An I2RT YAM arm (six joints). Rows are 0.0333 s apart.
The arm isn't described. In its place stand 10 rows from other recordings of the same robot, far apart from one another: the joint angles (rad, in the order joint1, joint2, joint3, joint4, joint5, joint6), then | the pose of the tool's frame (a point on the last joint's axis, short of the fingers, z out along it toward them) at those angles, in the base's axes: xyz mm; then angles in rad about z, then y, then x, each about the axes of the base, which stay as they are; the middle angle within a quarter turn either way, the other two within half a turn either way.
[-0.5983 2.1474 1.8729 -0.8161 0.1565 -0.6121] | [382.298 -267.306 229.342 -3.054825 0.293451 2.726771]
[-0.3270 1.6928 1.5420 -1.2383 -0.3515 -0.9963] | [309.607 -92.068 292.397 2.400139 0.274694 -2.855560]
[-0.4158 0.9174 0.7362 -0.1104 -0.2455 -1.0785] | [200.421 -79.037 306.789 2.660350 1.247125 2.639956]
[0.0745 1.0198 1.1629 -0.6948 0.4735 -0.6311] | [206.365 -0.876 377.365 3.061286 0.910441 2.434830]
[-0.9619 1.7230 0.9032 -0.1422 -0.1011 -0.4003] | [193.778 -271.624 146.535 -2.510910 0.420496 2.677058]
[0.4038 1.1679 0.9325 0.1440 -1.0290 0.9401] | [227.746 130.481 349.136 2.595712 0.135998 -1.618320]
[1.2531 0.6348 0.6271 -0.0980 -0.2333 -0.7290] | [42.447 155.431 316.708 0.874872 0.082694 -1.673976]
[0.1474 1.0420 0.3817 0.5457 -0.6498 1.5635] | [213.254 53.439 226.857 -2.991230 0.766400 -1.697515]
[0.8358 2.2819 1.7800 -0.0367 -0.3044 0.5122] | [346.577 399.312 192.874 2.455507 0.332959 -2.115063]
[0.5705 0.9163 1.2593 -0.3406 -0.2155 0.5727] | [146.214 102.867 462.109 2.140641 0.784793 -1.567483]
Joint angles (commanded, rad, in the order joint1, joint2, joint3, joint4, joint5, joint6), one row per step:
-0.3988, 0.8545, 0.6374, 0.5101, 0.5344, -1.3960
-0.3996, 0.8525, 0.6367, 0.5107, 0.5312, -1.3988
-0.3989, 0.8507, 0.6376, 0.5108, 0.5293, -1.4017
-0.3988, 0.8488, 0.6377, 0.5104, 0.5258, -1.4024
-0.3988, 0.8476, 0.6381, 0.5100, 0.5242, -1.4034
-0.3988, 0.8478, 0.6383, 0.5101, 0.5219, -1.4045
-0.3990, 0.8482, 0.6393, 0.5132, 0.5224, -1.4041
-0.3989, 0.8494, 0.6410, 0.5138, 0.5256, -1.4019
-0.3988, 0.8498, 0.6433, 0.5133, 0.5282, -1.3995
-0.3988, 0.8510, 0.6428, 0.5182, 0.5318, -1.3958
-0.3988, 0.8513, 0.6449, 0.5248, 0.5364, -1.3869
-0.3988, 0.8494, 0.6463, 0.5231, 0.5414, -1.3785
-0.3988, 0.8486, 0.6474, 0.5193, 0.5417, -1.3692
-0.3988, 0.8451, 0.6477, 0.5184, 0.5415, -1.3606
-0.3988, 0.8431, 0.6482, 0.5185, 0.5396, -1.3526
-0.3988, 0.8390, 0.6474, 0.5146, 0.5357, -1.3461
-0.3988, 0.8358, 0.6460, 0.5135, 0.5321, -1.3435
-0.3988, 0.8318, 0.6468, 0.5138, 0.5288, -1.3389
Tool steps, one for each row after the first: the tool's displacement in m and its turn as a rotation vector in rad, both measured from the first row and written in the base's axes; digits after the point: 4 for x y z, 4 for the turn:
-0.0004, 0.0001, 0.0002, -0.0032, 0.0008, 0.0016
-0.0007, 0.0005, 0.0008, -0.0064, 0.0007, 0.0033
-0.0010, 0.0007, 0.0012, -0.0084, 0.0002, 0.0066
-0.0012, 0.0009, 0.0015, -0.0098, 0.0001, 0.0079
-0.0011, 0.0009, 0.0016, -0.0111, 0.0011, 0.0098
-0.0012, 0.0009, 0.0022, -0.0122, -0.0027, 0.0092
-0.0011, 0.0007, 0.0026, -0.0105, -0.0058, 0.0068
-0.0012, 0.0007, 0.0033, -0.0090, -0.0093, 0.0050
-0.0011, 0.0006, 0.0033, -0.0072, -0.0155, 0.0025
-0.0014, 0.0005, 0.0047, -0.0042, -0.0308, 0.0004
-0.0020, 0.0006, 0.0053, 0.0012, -0.0395, -0.0021
-0.0021, 0.0007, 0.0054, 0.0072, -0.0452, 0.0000
-0.0029, 0.0010, 0.0061, 0.0108, -0.0546, 0.0024
-0.0033, 0.0012, 0.0066, 0.0137, -0.0631, 0.0064
-0.0040, 0.0016, 0.0067, 0.0165, -0.0671, 0.0118
-0.0045, 0.0020, 0.0067, 0.0168, -0.0693, 0.0159
-0.0053, 0.0024, 0.0077, 0.0165, -0.0772, 0.0204

